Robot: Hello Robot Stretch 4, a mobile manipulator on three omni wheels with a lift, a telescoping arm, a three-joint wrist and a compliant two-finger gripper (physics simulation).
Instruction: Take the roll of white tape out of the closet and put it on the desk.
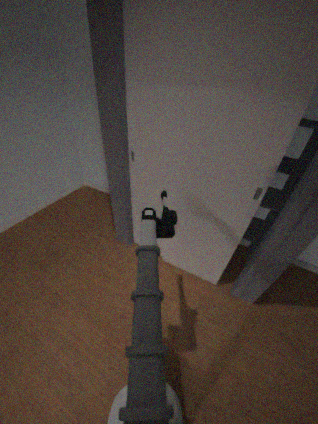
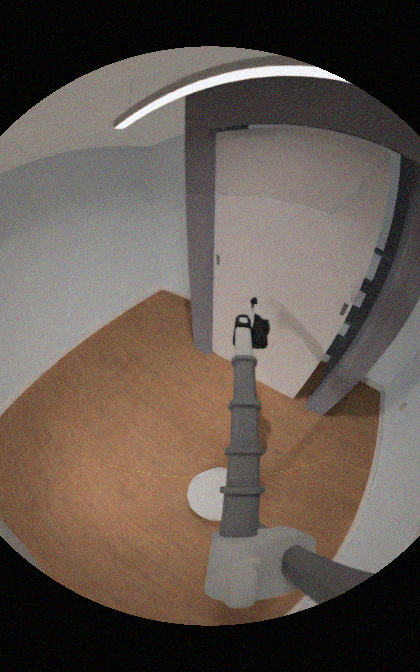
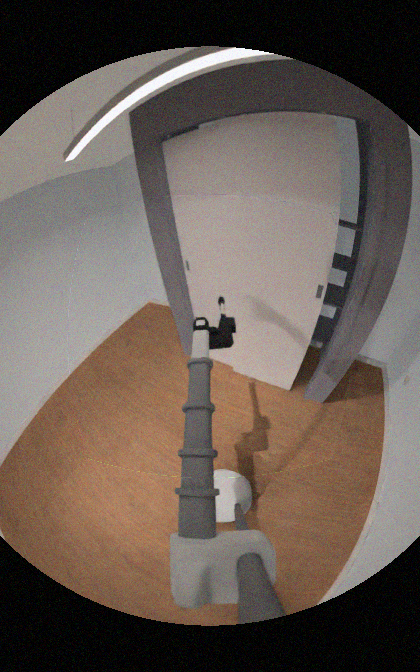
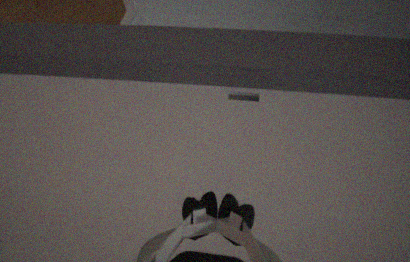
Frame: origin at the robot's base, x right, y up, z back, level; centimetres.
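Where they show: gripper, fingertip midpoint: (image 1: 163, 193) (image 4: 218, 208).
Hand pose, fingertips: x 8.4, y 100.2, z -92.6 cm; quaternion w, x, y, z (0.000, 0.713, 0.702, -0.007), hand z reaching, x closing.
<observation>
After its pixels a point has its place.
The pale sliding closet door (image 1: 215, 125) @[y 136.4, x 35.3, z -107.1 cm] (image 2: 280, 240) (image 3: 260, 240) (image 4: 125, 145) @[y 73.8, x 3.3, z -131.3 cm] covers most of the closet front. A narrow gap on its right shows dark shelves (image 1: 274, 198) @[y 81.1, x 108.1, z -121.0 cm] (image 3: 342, 261). A small recessed pull (image 1: 257, 193) @[y 103.7, x 65.4, z -90.9 cm] (image 2: 344, 309) (image 3: 320, 291) sits near the door's right edge. Another pull (image 1: 132, 156) @[y 103.4, x -14.2, z -142.7 cm] (image 2: 218, 259) (image 3: 187, 265) (image 4: 243, 97) @[y 103.7, x -14.2, z -142.9 cm] is by the left frame post. My gripper (image 1: 164, 194) @[y 100.2, x 8.4, z -92.6 cm] (image 2: 254, 301) (image 3: 221, 300) (image 4: 218, 208) @[y 100.2, x 8.4, z -92.6 cm] is in front of the door, its fingertips close together with no object between them. The roll of white tape and the desk do not show.
The grey closet frame (image 1: 111, 100) @[y 142.7, x -27.0, z -142.0 cm] (image 2: 200, 225) (image 3: 160, 225) (image 4: 200, 57) @[y 90.3, x -24.1, z -138.4 cm] stands on both sides of the door. My extended arm (image 1: 148, 320) @[y 111.6, x 0.2, z -22.7 cm] (image 2: 244, 425) (image 3: 198, 430) reaches over the wooden floor (image 1: 65, 280) @[y -2.8, x -81.0, z -93.0 cm] (image 2: 125, 425) (image 3: 115, 400). Walls stand at left and right.
</observation>
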